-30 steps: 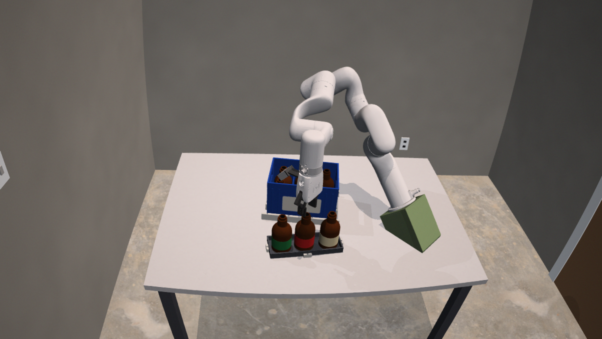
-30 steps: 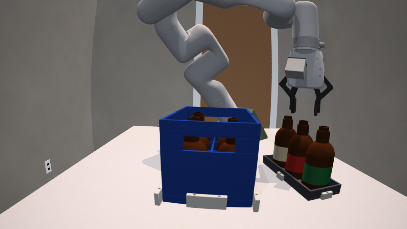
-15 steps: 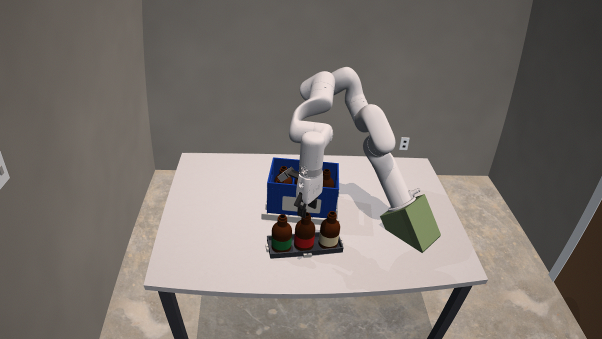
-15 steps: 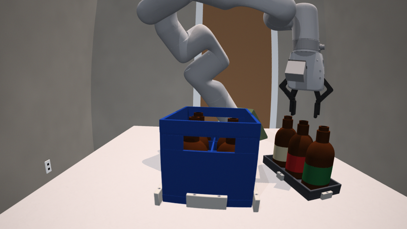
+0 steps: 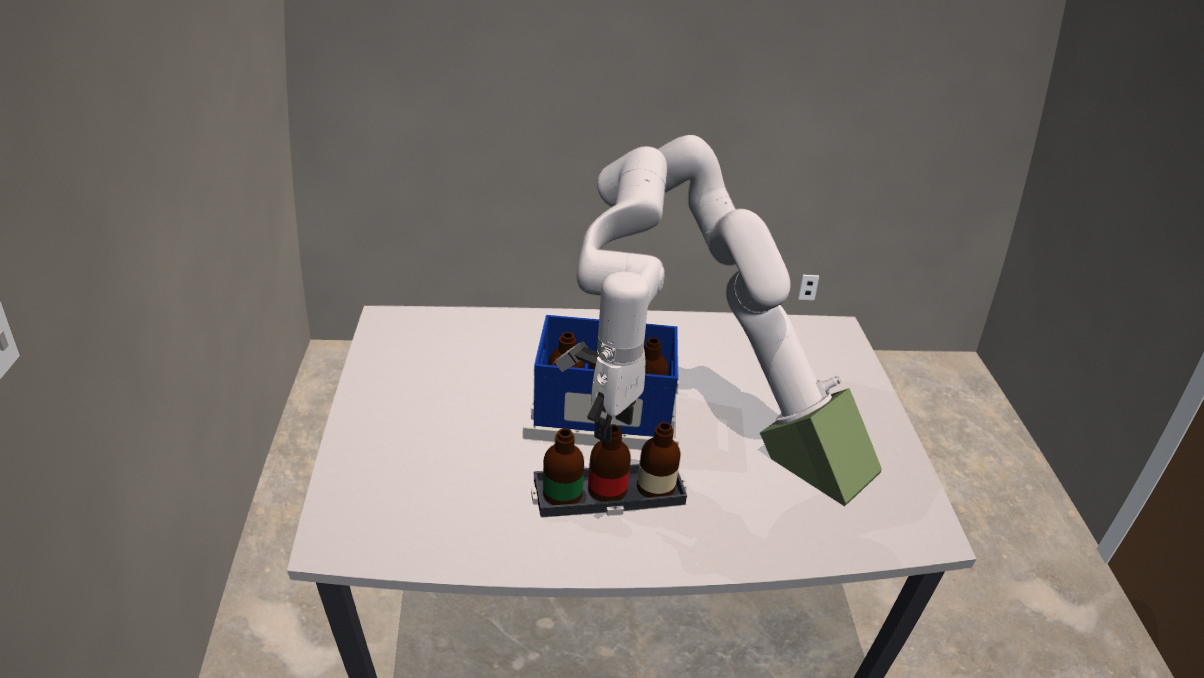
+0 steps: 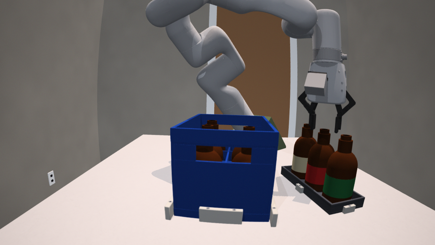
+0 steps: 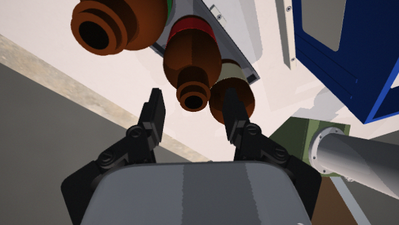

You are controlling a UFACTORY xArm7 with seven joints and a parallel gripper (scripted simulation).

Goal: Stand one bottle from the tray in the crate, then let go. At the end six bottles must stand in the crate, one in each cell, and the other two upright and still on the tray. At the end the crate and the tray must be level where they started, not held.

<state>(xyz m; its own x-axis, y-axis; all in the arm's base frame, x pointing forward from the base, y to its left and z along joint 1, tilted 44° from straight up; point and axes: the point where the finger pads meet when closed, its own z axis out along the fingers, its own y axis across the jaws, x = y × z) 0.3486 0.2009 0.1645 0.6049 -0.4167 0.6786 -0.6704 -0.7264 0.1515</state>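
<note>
Now: the red-labelled bottle 9 cm below my hand. Also, from my hand: blue crate 24 cm to the right, 9 cm below, 5 cm behind; dark tray 16 cm below.
</note>
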